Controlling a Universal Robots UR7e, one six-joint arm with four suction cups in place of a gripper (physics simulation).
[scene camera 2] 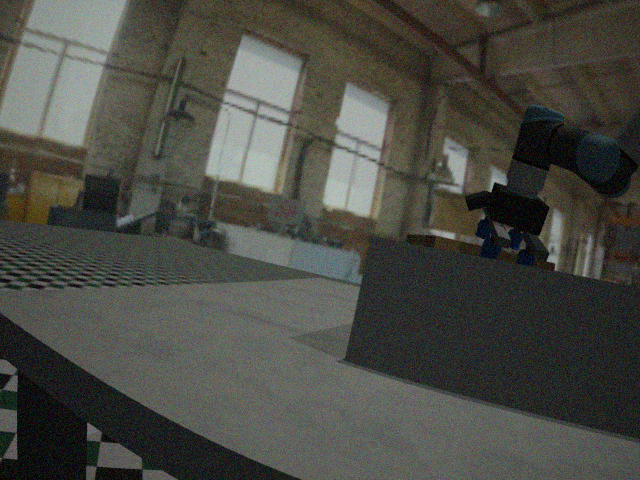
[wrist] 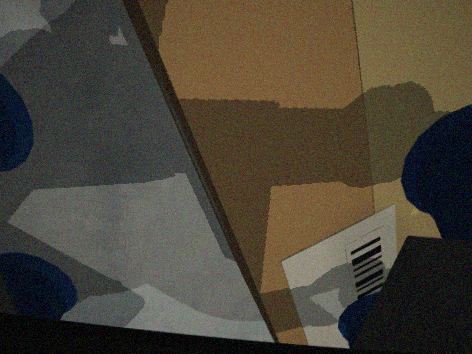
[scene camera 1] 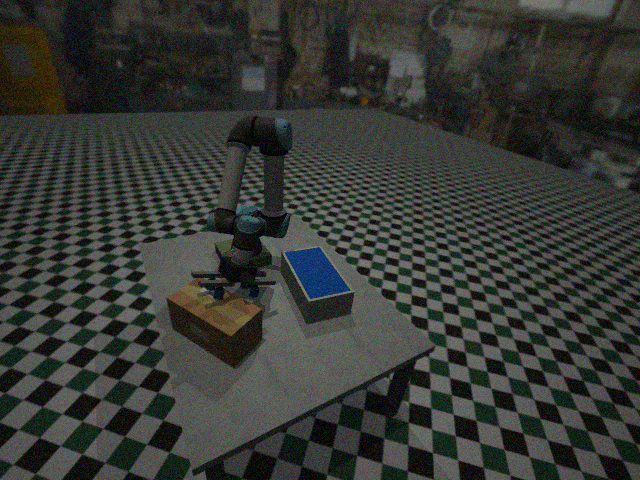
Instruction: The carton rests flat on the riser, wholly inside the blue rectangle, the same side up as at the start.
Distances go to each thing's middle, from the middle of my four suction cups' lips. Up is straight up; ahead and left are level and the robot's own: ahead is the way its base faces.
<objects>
The brown carton [scene camera 1: 229, 329] is 2 cm ahead of my suction cup, 9 cm to the right of it and 9 cm below it.
</objects>
